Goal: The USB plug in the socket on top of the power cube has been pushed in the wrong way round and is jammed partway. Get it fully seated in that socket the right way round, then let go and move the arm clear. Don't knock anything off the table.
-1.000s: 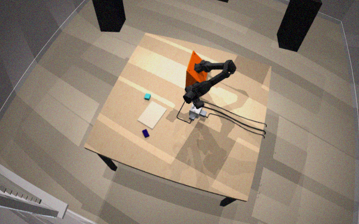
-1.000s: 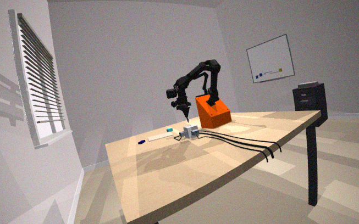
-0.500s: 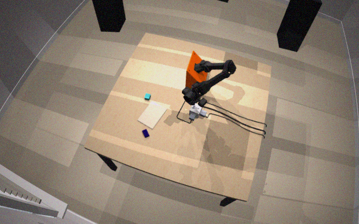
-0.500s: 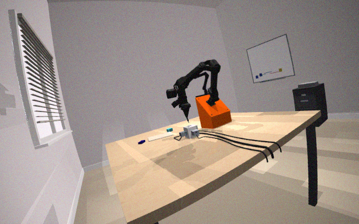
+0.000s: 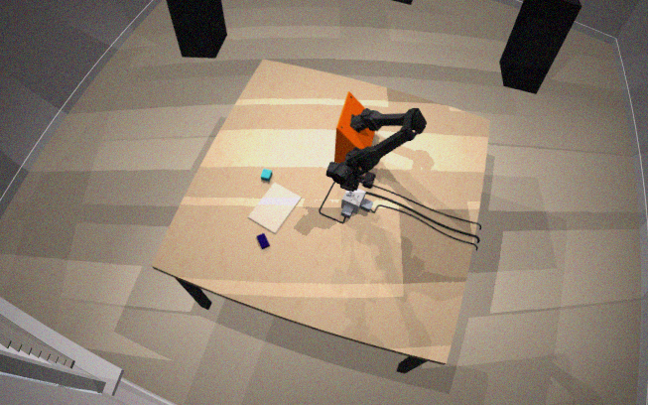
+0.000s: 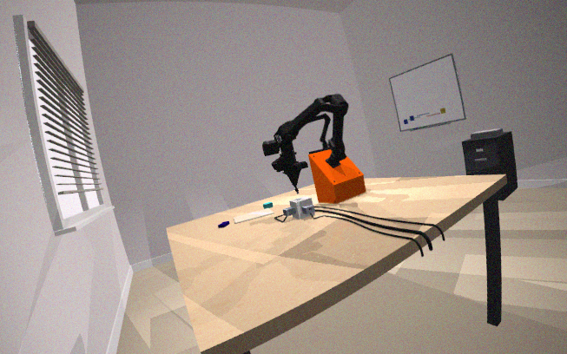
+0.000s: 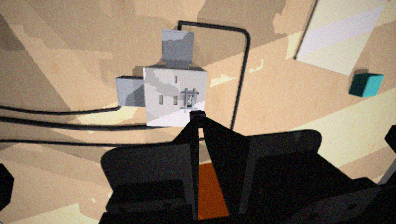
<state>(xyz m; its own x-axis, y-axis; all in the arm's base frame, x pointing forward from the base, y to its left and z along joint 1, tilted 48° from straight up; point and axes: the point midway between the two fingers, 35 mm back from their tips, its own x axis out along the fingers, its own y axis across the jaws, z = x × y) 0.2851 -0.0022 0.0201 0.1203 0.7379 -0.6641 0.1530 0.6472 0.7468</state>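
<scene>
Now: gripper tip 2 cm above the dark USB plug. From my gripper tip the other things lie so: pale flat sheet: 8 cm ahead, 30 cm to the right, 13 cm below; then teal block: 7 cm behind, 37 cm to the right, 12 cm below; then dark blue block: 25 cm ahead, 32 cm to the right, 13 cm below.
</scene>
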